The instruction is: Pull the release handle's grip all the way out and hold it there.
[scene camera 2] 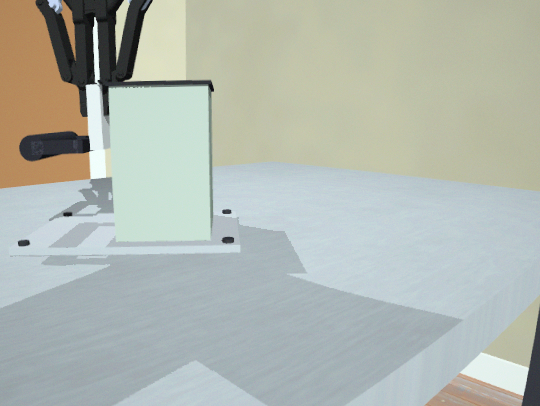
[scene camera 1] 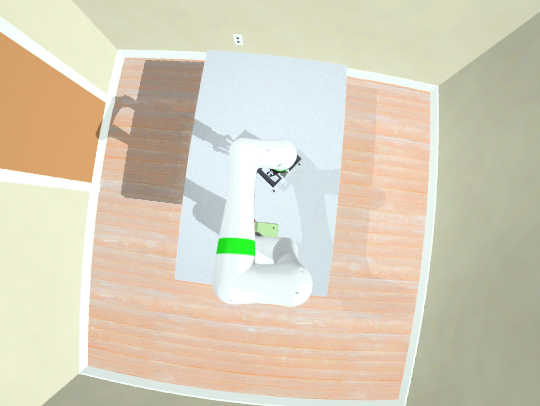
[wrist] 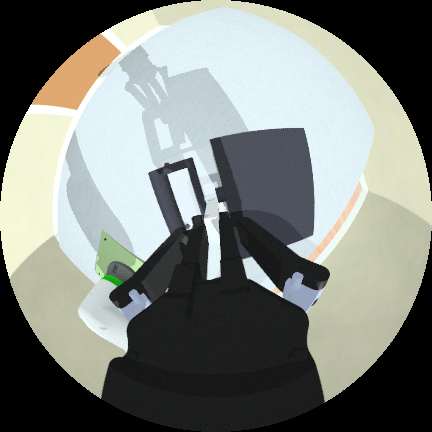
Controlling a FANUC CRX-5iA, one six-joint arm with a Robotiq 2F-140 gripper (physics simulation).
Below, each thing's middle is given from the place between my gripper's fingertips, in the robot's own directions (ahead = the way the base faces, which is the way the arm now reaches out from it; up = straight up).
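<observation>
You'd find the base plate (scene camera 2: 69, 234) 10 cm below my hand here, and it's 4 cm ahead of my hand as well.
</observation>
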